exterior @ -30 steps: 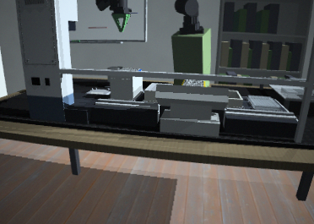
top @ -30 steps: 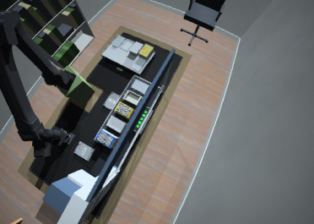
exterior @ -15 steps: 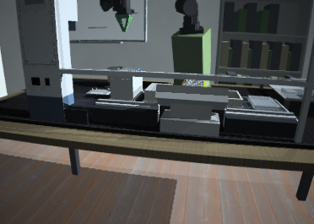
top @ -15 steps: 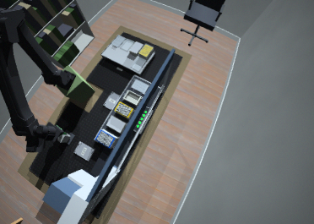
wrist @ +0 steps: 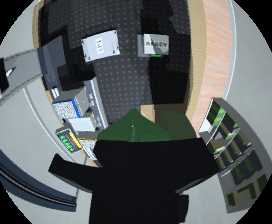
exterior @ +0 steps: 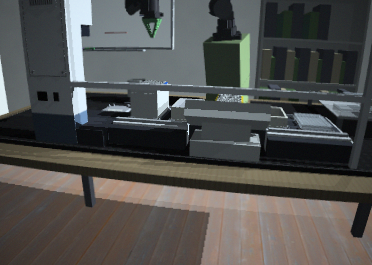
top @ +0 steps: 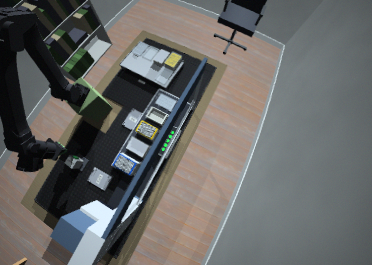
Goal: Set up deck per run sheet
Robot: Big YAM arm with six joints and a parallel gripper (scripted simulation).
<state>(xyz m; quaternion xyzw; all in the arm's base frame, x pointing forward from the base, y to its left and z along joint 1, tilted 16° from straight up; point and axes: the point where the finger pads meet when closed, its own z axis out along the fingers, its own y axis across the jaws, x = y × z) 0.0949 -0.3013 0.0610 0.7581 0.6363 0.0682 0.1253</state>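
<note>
The green-topped box lies 80 mm behind my hand, 60 mm to the right of it and 230 mm below it. Round my hand: sealed block (290 mm ahead, 170 mm to the left, 230 mm below); blue tip rack (270 mm ahead, 40 mm to the left, 180 mm below); white tower (410 mm ahead, 200 mm to the right, 20 mm below).
</note>
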